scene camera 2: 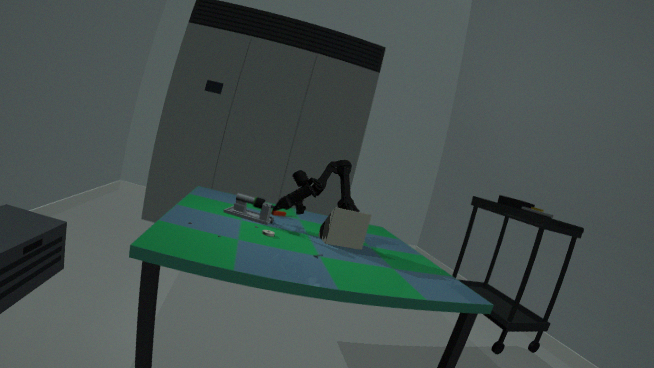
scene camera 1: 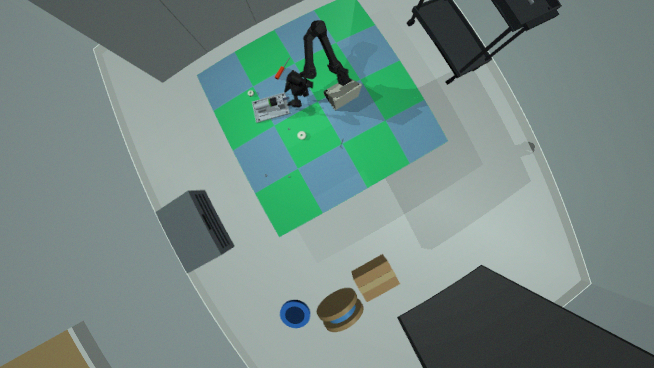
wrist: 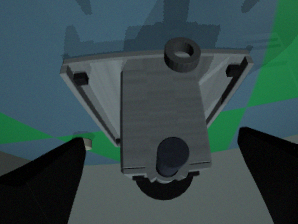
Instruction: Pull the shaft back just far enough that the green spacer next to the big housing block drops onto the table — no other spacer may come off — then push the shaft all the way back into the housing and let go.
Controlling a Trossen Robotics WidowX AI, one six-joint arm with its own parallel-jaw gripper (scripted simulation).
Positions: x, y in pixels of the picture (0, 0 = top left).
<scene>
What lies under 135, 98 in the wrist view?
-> A housing block.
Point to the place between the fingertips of my gripper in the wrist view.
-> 163, 141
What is my gripper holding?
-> Nothing.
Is my gripper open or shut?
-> Open.
</scene>
